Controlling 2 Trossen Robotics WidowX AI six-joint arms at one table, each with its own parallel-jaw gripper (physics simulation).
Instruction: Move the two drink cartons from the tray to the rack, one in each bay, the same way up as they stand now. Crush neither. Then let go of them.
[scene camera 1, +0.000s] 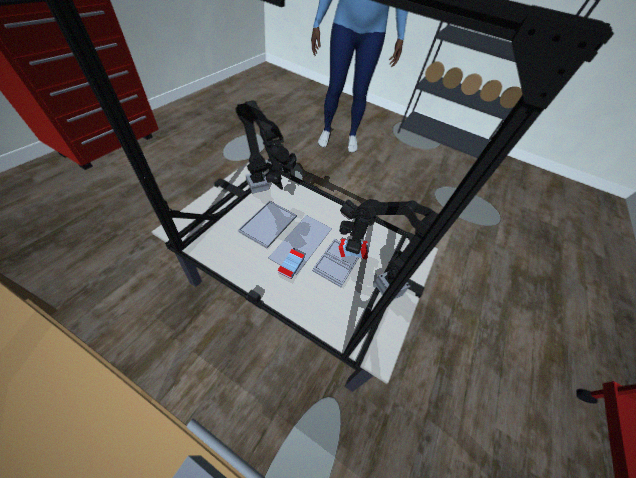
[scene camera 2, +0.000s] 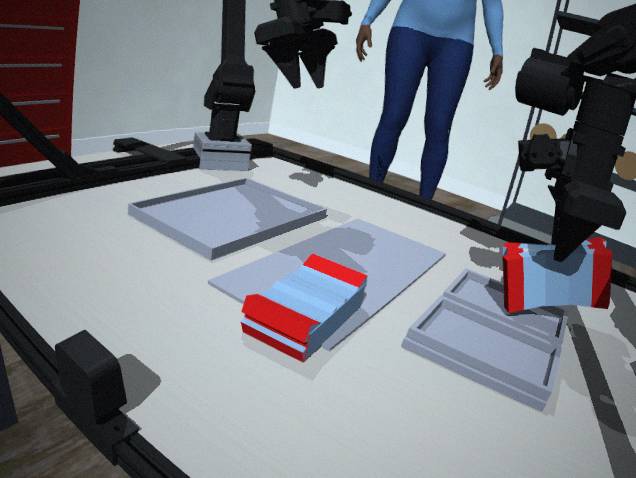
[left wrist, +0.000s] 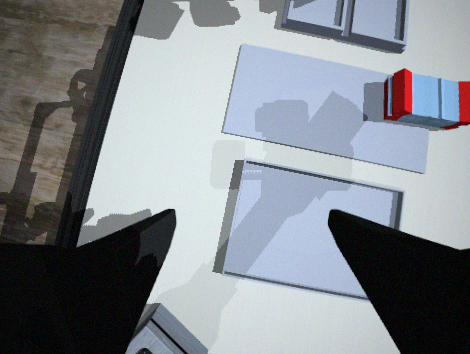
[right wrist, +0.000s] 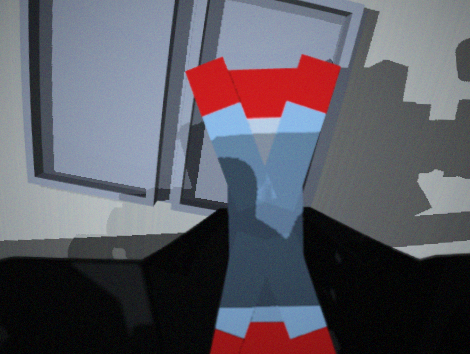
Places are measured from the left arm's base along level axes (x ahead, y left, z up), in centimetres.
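Pixels of known places: left gripper, between the fingertips: (scene camera 1: 286, 183) (scene camera 2: 309, 88) (left wrist: 252, 216); right gripper, between the fingertips: (scene camera 2: 555, 255) (right wrist: 264, 218); left arm's base, origin of its link: (scene camera 1: 257, 178) (scene camera 2: 222, 137).
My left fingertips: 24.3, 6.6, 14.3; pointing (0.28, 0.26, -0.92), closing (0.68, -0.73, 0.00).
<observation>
For each thing: its top centre in the pictures, then the offset to it from my left fingertips, as dx, dy, dz. "pt": a spot on its surface instead. Level surfaces: height alone.
- light-blue carton with red ends, a spot on its surface: (right wrist: 265, 180) pt +37.8, +16.1, -10.0
- two-bay rack, centre of its top: (right wrist: 173, 101) (scene camera 2: 501, 318) (scene camera 1: 338, 260) +39.6, +10.6, -17.9
- second carton, centre of its top: (scene camera 2: 312, 283) (left wrist: 441, 93) (scene camera 1: 291, 261) +32.9, -10.8, -15.4
- tray, centre of its top: (scene camera 2: 232, 205) (left wrist: 317, 232) (scene camera 1: 268, 222) +4.9, -11.3, -18.3
- thin grey-blue mat, height of its surface: dz -19.5
- black block, a spot on its surface: (scene camera 2: 89, 377) (scene camera 1: 256, 299) pt +44.4, -31.5, -14.8
A light-blue carton with red ends (scene camera 1: 352, 247) (scene camera 2: 544, 281) (right wrist: 265, 180) is between the fingers of my right gripper (scene camera 1: 353, 250) (scene camera 2: 561, 255) (right wrist: 264, 218), which is shut on it. Its sides look drawn in at the waist. It hangs level above the far bay of the two-bay rack (scene camera 1: 328, 278) (scene camera 2: 478, 371) (left wrist: 345, 37) (right wrist: 27, 100); neither bay holds a carton. The second carton (scene camera 1: 292, 263) (scene camera 2: 313, 295) (left wrist: 430, 100) lies flat across the edge of the thin mat. My left gripper (scene camera 2: 307, 85) (left wrist: 252, 216) is open and empty, high beyond the tray (scene camera 1: 262, 226) (scene camera 2: 169, 232) (left wrist: 310, 260).
The tray holds no carton. The thin grey-blue mat (scene camera 1: 317, 228) (scene camera 2: 406, 256) (left wrist: 280, 75) lies between tray and rack. Black frame bars edge the table, and a black block (scene camera 1: 254, 293) (scene camera 2: 89, 377) stands at its near edge. A person (scene camera 1: 357, 66) (scene camera 2: 426, 77) stands beyond the table.
</observation>
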